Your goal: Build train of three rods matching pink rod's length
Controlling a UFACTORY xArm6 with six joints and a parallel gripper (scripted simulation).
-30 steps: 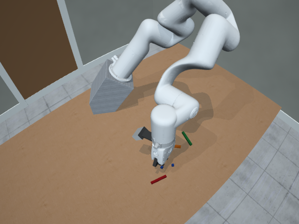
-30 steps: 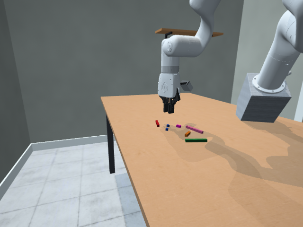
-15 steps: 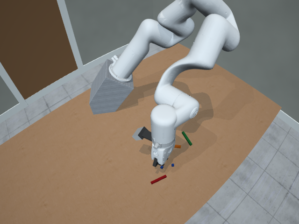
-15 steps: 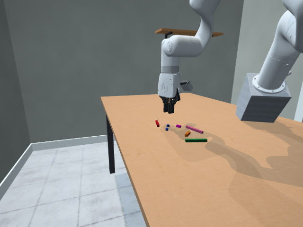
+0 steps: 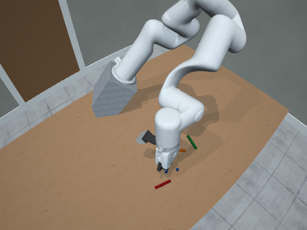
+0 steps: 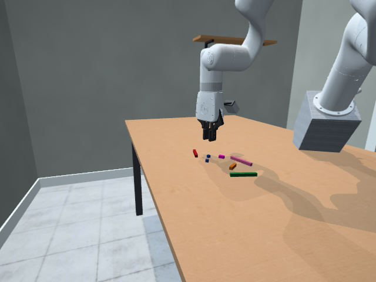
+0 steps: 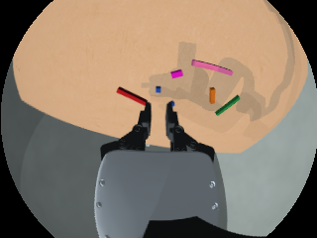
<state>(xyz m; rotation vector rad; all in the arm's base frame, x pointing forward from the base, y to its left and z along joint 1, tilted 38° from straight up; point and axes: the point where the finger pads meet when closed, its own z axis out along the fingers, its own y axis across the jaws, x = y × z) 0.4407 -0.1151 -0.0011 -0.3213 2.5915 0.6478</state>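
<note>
My gripper is now 8 cm above the magenta rod, 4 cm past it and 2 cm to the right of it. The rest, counted from my hand: pink rod: 9 cm behind, 8 cm to the left, 8 cm below; then red rod: 8 cm below, 5 cm to the right, 4 cm ahead; then orange rod: 12 cm to the left, 8 cm below, 4 cm behind.
</note>
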